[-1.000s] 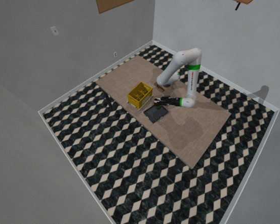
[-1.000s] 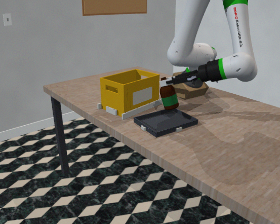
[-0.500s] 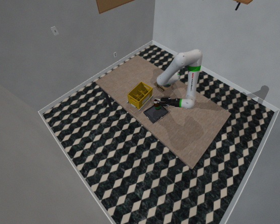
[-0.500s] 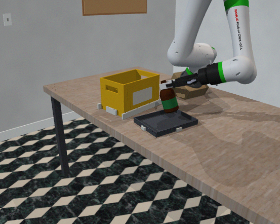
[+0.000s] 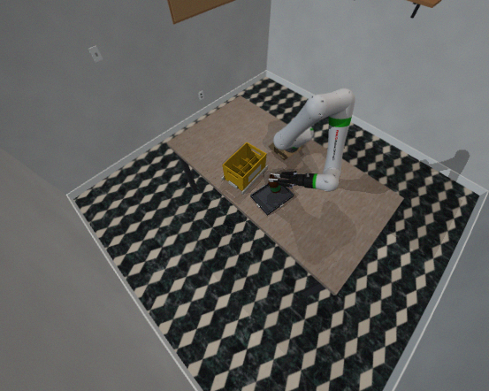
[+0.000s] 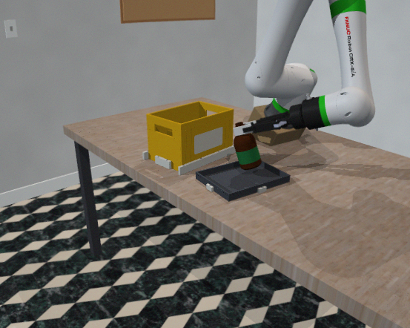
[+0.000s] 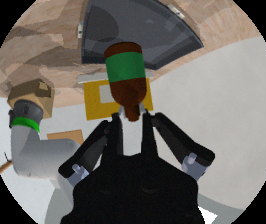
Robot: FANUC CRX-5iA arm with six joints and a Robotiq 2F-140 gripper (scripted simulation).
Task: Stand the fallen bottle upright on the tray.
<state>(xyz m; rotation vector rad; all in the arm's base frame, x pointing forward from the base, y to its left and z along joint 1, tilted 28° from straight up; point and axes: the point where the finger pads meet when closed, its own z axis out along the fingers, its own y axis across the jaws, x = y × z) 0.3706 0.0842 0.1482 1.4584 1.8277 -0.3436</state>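
Right now the bottle is 6 cm below my hand. The rest, counted from my hand: yellow crate (2 cm ahead, 25 cm to the right, 8 cm below); dark grey tray (4 cm ahead, 3 cm to the left, 15 cm below).
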